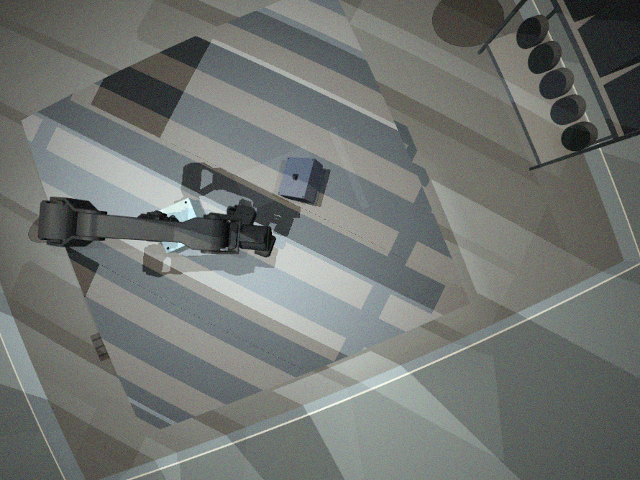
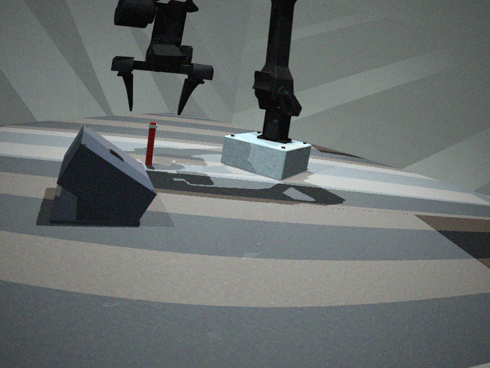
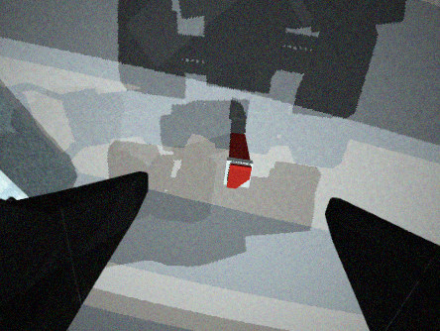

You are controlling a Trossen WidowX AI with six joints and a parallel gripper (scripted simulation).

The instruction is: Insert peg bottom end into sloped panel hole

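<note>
Right now the red peg is 40 mm below my gripper tip. Round my gripper tip: sloped panel (230 mm ahead, 70 mm to the left, 50 mm below).
</note>
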